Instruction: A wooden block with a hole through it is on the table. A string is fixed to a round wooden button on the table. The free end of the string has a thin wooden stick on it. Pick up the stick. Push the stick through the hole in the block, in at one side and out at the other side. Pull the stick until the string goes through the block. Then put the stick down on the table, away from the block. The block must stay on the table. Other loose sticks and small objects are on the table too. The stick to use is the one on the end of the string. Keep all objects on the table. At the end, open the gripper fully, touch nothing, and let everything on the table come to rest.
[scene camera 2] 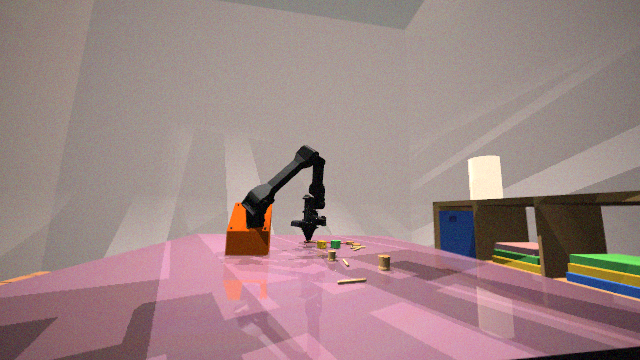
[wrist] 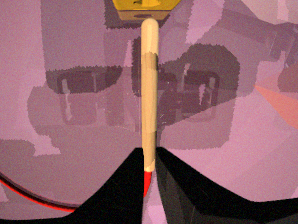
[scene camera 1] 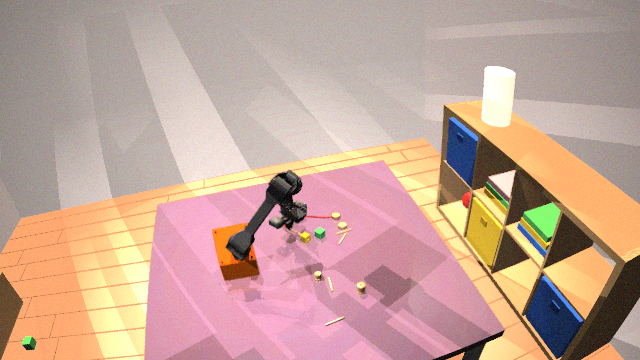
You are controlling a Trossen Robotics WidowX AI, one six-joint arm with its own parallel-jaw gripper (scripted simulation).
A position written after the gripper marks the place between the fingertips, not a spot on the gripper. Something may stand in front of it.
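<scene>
The gripper (wrist: 148, 154) is visible, and so is a thin wooden stick (wrist: 150, 30).
</scene>
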